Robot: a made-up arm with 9 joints.
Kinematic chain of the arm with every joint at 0, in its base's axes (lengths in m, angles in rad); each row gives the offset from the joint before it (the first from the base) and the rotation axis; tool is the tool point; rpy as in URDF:
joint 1: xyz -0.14 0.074 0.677 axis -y
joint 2: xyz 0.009 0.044 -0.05 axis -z
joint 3: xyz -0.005 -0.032 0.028 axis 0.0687 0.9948 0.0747
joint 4: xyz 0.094 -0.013 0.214 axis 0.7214 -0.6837 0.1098
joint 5: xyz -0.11 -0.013 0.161 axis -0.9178 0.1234 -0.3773
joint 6: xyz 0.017 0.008 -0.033 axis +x
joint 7: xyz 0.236 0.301 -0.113 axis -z
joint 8: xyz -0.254 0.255 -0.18 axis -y
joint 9: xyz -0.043 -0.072 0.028 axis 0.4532 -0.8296 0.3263
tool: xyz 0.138 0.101 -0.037 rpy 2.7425 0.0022 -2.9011
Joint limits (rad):
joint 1: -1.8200..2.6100
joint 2: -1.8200..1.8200
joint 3: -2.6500..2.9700
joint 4: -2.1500..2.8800
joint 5: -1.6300..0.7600
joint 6: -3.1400..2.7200
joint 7: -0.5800..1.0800
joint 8: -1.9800..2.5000
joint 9: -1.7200..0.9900
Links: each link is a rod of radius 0.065 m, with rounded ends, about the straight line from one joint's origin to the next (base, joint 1, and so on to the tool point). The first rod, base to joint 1, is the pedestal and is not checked.
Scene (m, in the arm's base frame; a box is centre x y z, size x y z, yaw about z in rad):
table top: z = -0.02
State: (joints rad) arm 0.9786 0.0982 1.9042 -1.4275 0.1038 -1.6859 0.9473 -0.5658 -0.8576
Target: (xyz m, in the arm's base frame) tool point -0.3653 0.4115 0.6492
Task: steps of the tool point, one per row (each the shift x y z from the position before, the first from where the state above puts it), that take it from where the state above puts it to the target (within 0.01 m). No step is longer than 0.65 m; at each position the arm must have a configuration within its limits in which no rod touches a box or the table.
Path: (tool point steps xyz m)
1: -0.5550 0.0639 -0.2270
2: -0.2859 0.4660 -0.1166
3: 0.1279 0.4691 0.1603

